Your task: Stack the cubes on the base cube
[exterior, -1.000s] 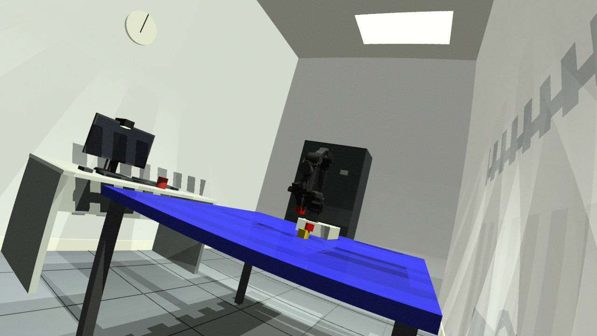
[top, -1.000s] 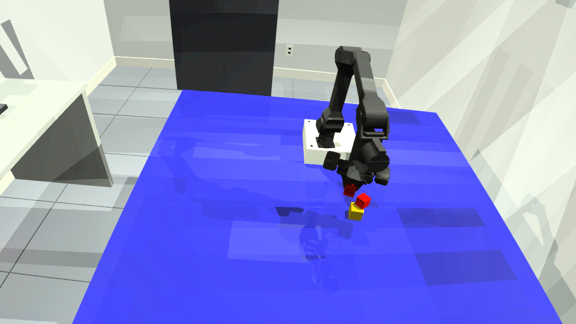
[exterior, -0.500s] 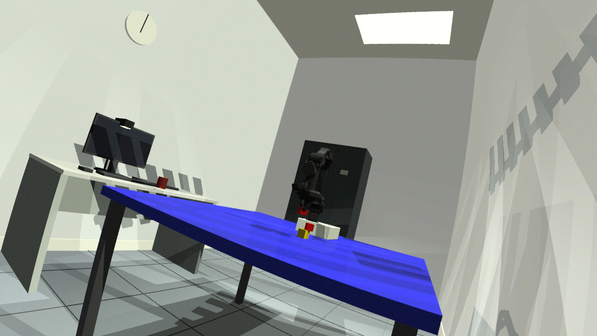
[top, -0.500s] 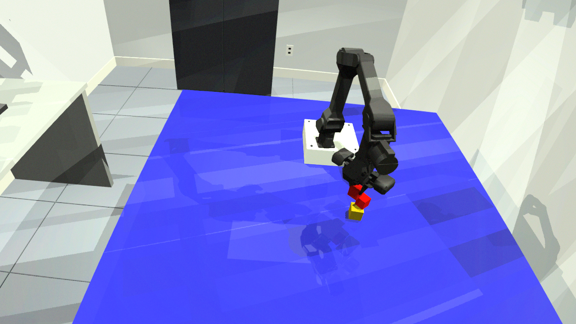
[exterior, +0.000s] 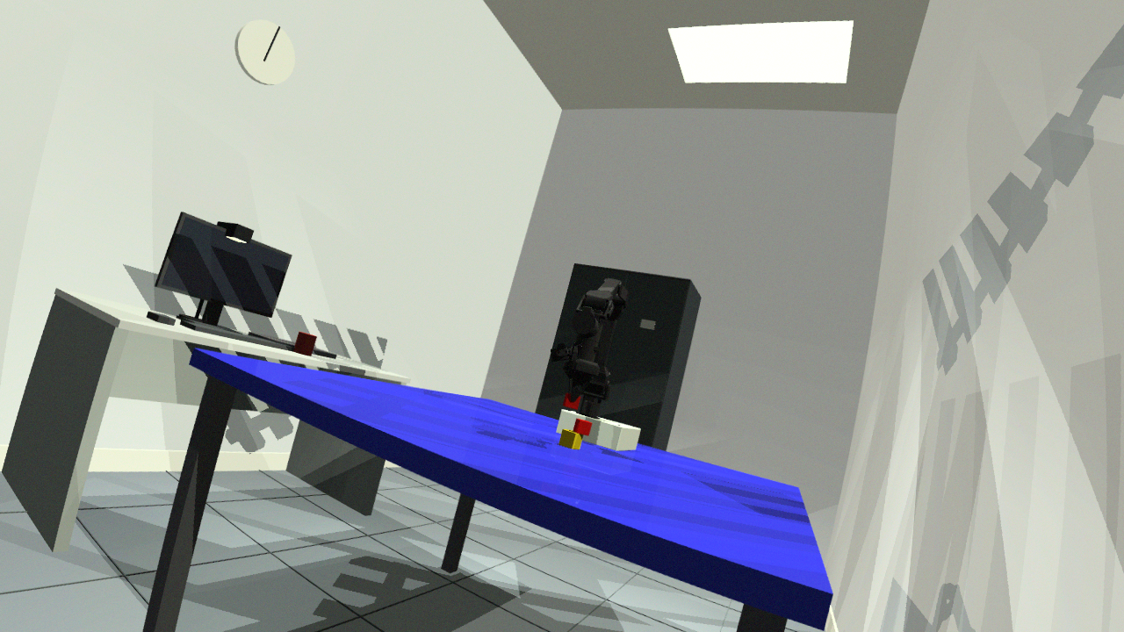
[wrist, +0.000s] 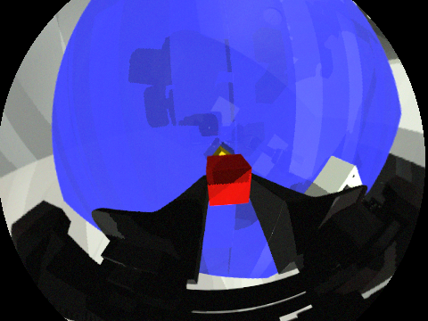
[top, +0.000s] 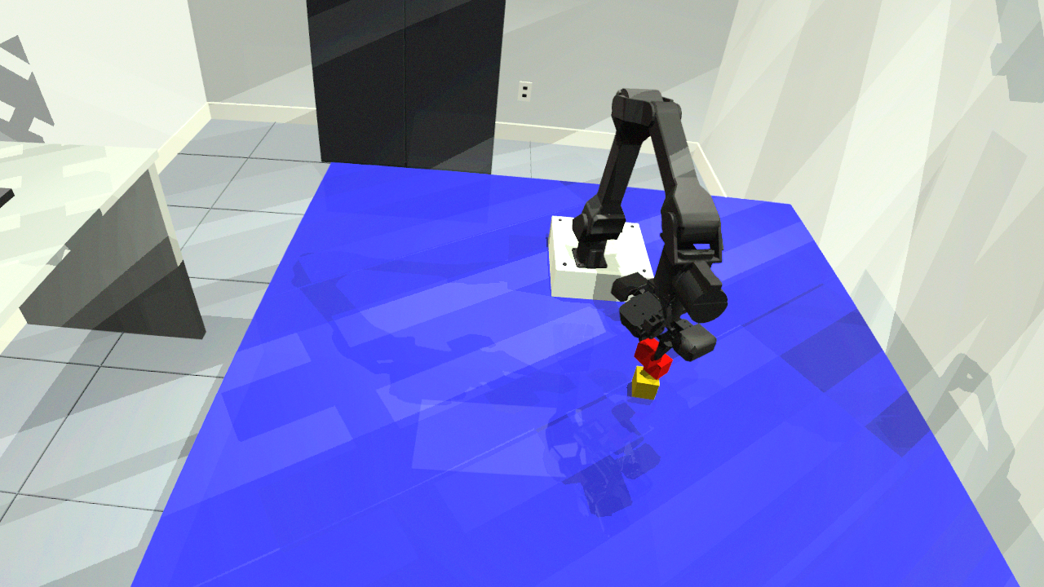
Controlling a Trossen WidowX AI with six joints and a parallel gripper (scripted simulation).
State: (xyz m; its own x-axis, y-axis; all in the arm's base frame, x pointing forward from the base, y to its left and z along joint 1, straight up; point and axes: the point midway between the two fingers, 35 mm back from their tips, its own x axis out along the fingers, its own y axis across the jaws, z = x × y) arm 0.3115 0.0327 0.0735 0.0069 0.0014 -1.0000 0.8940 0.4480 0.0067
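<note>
The yellow cube is 90 mm below my gripper tip, 20 mm to the left of it and 10 mm behind it.
</note>
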